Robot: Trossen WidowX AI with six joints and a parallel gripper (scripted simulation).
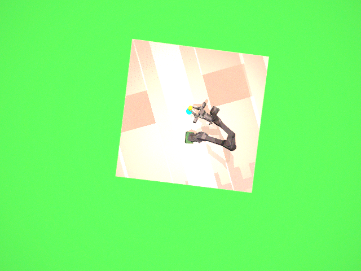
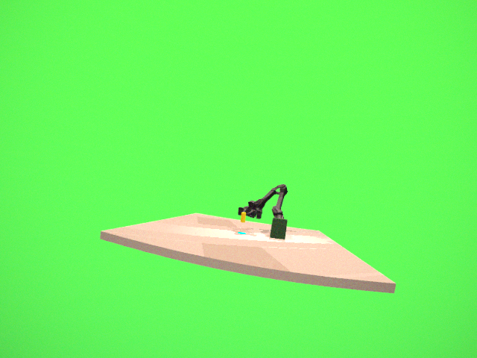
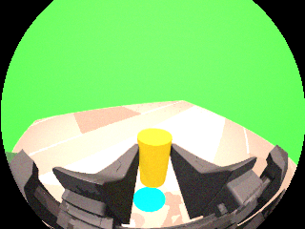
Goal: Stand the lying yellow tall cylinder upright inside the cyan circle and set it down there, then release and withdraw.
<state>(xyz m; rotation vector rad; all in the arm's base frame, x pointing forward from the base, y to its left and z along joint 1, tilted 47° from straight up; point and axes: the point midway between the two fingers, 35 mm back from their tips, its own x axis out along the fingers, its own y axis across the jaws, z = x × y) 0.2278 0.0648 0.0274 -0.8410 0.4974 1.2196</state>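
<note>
My gripper tip is now 13 cm above the cyan circle. From my gripper tip the other things lie so: yellow cylinder 2 cm below.
</note>
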